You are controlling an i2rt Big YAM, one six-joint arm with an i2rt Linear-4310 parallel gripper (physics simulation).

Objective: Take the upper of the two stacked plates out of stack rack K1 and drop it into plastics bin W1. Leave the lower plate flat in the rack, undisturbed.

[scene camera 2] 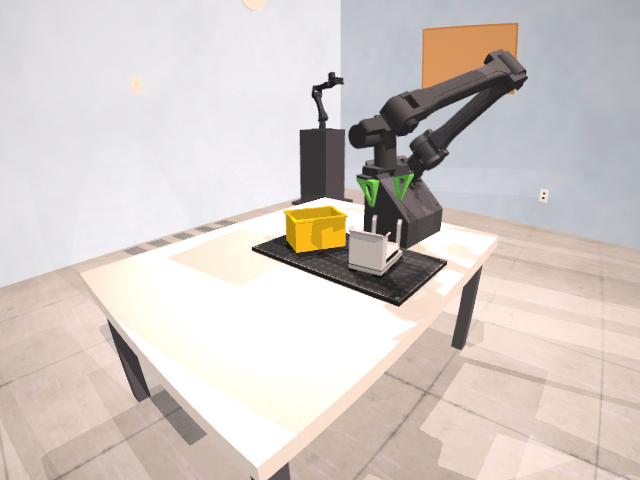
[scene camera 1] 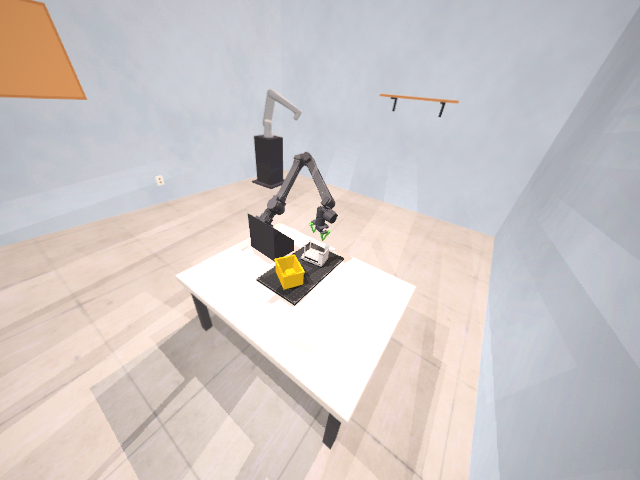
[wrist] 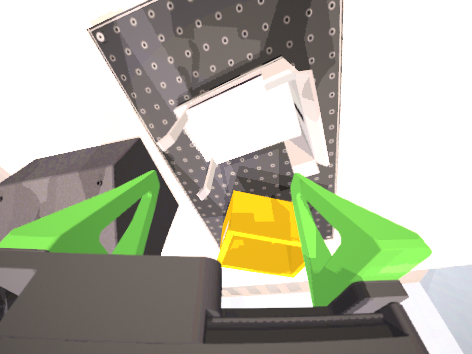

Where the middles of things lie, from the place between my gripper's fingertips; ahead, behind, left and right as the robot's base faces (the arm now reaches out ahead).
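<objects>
White plate (wrist: 247,118): my hand 13 cm above it, 2 cm to the left of it, 1 cm short of it.
</objects>
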